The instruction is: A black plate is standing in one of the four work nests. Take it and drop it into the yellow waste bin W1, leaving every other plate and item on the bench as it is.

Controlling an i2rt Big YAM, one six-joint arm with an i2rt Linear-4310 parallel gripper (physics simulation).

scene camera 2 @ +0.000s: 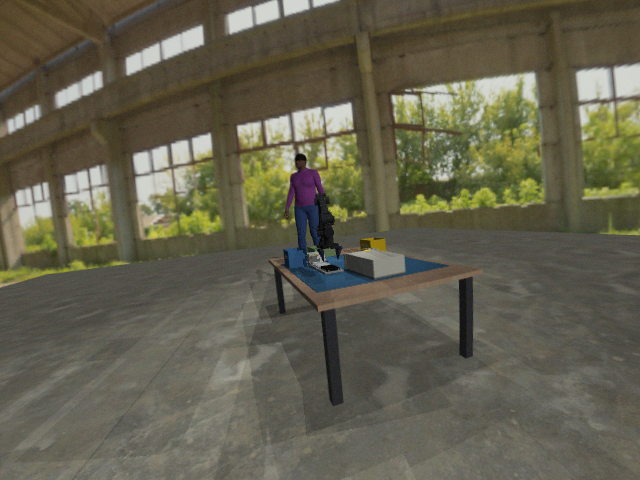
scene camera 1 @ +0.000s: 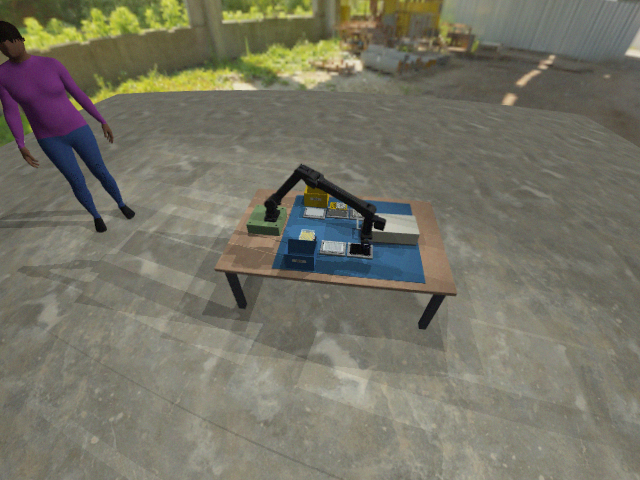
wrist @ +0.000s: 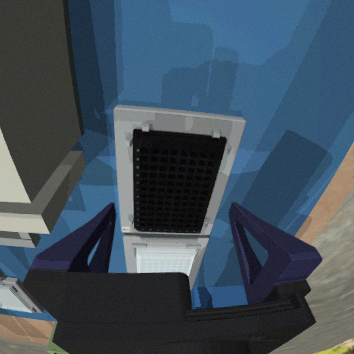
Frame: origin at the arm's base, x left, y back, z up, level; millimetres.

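Seen in the pictures: gripper, fingertip midpoint: (scene camera 2: pixel 330 260) (scene camera 1: pixel 364 243) (wrist: pixel 173 207); arm's base, link origin: (scene camera 1: pixel 272 216).
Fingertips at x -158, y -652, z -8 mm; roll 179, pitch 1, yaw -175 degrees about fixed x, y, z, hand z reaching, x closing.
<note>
Pixels of each thing's top centre, then the offset from my fingertips to it.
- black plate, top centre: (wrist: pixel 173 194) (scene camera 2: pixel 329 266) (scene camera 1: pixel 360 248) dx -5, dy +22, dz -42 mm
- light grey nest, top centre: (wrist: pixel 173 191) (scene camera 2: pixel 329 267) (scene camera 1: pixel 360 248) dx -5, dy +22, dz -47 mm
- yellow bin, top centre: (scene camera 1: pixel 316 189) (scene camera 2: pixel 372 239) dx +485, dy +394, dz +51 mm
- white plate, top centre: (wrist: pixel 163 276) (scene camera 1: pixel 333 246) dx -12, dy +196, dz -42 mm
- large off-white box, top centre: (scene camera 2: pixel 372 253) (scene camera 1: pixel 393 222) dx +198, dy -181, dz +37 mm
- blue bin, top centre: (scene camera 1: pixel 300 247) (scene camera 2: pixel 294 249) dx -152, dy +375, dz +51 mm
The black plate (scene camera 1: pixel 356 249) (scene camera 2: pixel 329 268) (wrist: pixel 177 180), with a grid of wells, sits in a light grey nest (wrist: pixel 180 119) at the front right of the blue mat. My gripper (scene camera 1: pixel 366 244) (scene camera 2: pixel 330 257) (wrist: pixel 173 207) is open and empty, pointing down above the black plate. In the wrist view its fingers appear on either side of the near part of the plate, and both are apart from it. The yellow bin (scene camera 1: pixel 316 199) (scene camera 2: pixel 373 244) stands at the back of the bench, partly behind the arm in scene camera 1; its label is too small to read.
A white plate (scene camera 1: pixel 333 247) (wrist: pixel 165 260) sits in the adjoining nest. A large off-white box (scene camera 1: pixel 397 232) (scene camera 2: pixel 374 263) (wrist: pixel 30 100) stands close beside the black plate's nest. A blue bin (scene camera 1: pixel 300 258) (scene camera 2: pixel 293 257) stands front left. More plates lie along the back of the mat.
</note>
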